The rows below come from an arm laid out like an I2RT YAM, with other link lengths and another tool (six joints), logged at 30 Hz.
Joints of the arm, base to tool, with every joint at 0 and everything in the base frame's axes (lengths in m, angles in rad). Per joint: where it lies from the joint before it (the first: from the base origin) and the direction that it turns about. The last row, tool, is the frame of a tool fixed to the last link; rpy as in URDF.
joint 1: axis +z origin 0 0 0.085
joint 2: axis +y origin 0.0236 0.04 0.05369
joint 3: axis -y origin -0.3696 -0.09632 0
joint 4: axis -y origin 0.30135 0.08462 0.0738
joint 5: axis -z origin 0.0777 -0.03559 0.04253
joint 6: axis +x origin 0.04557 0 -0.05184
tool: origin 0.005 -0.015 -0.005 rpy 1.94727 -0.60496 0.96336
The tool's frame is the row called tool.
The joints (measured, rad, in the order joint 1, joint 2, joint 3, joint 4, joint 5, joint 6), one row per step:
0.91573, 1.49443, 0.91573, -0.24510, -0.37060, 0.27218
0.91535, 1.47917, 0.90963, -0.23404, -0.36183, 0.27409
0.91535, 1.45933, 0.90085, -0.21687, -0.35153, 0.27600
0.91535, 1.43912, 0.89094, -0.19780, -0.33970, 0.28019
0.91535, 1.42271, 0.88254, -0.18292, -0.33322, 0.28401
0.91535, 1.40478, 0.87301, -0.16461, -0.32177, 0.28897
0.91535, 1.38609, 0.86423, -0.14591, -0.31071, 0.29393
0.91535, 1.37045, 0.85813, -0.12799, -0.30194, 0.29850
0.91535, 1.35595, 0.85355, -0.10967, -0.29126, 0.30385
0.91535, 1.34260, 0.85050, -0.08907, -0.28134, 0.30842
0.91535, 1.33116, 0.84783, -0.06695, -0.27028, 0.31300
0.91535, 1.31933, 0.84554, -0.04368, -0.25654, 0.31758
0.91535, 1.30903, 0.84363, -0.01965, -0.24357, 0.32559
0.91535, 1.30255, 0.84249, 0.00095, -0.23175, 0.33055
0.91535, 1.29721, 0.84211, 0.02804, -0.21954, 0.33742
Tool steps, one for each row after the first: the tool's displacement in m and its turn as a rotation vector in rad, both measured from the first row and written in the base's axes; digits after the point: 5 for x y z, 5 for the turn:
-0.00108, -0.00235, 0.00369, 0.01235, -0.01599, -0.00770
-0.00263, -0.00522, 0.00836, 0.03053, -0.03757, -0.01624
-0.00426, -0.00829, 0.01282, 0.04942, -0.05882, -0.02755
-0.00583, -0.01084, 0.01622, 0.06553, -0.07329, -0.03490
-0.00733, -0.01369, 0.01992, 0.08296, -0.09176, -0.04668
-0.00886, -0.01656, 0.02414, 0.10231, -0.11092, -0.05834
-0.00994, -0.01865, 0.02835, 0.12181, -0.12823, -0.06814
-0.01069, -0.02046, 0.03282, 0.14154, -0.14620, -0.07997
-0.01110, -0.02178, 0.03776, 0.16382, -0.16566, -0.09089
-0.01119, -0.02277, 0.04245, 0.18590, -0.18543, -0.10280
-0.01119, -0.02387, 0.04756, 0.20884, -0.20736, -0.11699
-0.01107, -0.02471, 0.05245, 0.23279, -0.22563, -0.13272
-0.01063, -0.02507, 0.05617, 0.25139, -0.24182, -0.14570
-0.00975, -0.02487, 0.06057, 0.27567, -0.25976, -0.16032

